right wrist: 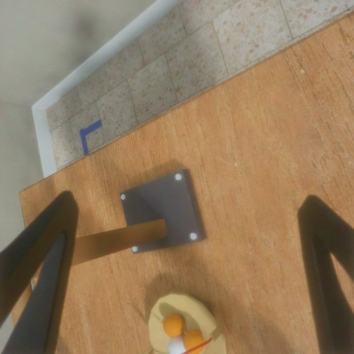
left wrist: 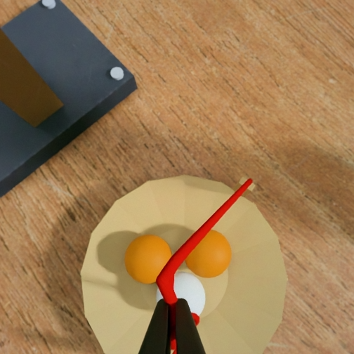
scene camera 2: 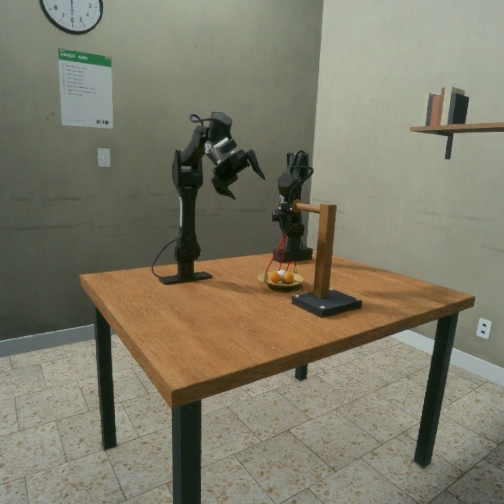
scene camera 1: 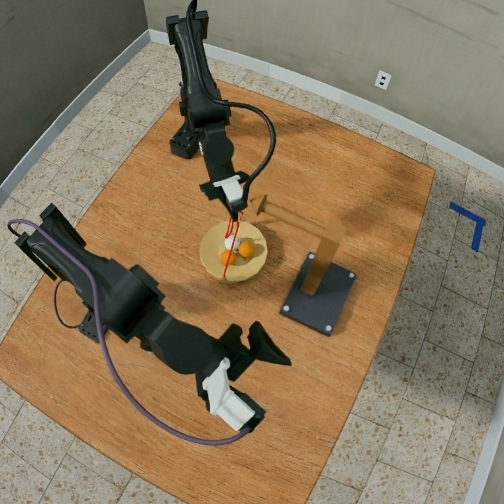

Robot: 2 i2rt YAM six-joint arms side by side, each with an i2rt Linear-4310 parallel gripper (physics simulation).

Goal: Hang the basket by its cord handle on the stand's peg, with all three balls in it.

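The tan basket [scene camera 1: 212, 240] [scene camera 2: 300, 280] [left wrist: 115, 225] [right wrist: 187, 302] is level, at or just above the table top; I cannot tell which. Two orange balls [scene camera 1: 246, 249] [scene camera 2: 289, 277] [left wrist: 148, 259] [right wrist: 173, 325] and a white ball [scene camera 1: 231, 243] [left wrist: 187, 292] lie in it. My left gripper [scene camera 1: 235, 215] [scene camera 2: 285, 233] [left wrist: 172, 310] is above the basket, shut on the red cord handle [scene camera 2: 275, 253] [left wrist: 200, 233], which runs up from the rim. The stand's wooden peg [scene camera 1: 292, 219] [scene camera 2: 307, 206] has no cord on it. My right gripper [scene camera 2: 249, 188] [right wrist: 189, 200] is wide open and empty, high above the table.
The stand's dark base [scene camera 1: 320, 307] [left wrist: 75, 65] [right wrist: 185, 200] is right of the basket in scene camera 1. Its wooden upright [scene camera 1: 322, 260] [scene camera 2: 325, 250] carries the peg, whose flared end [scene camera 1: 260, 205] is close to my left gripper.
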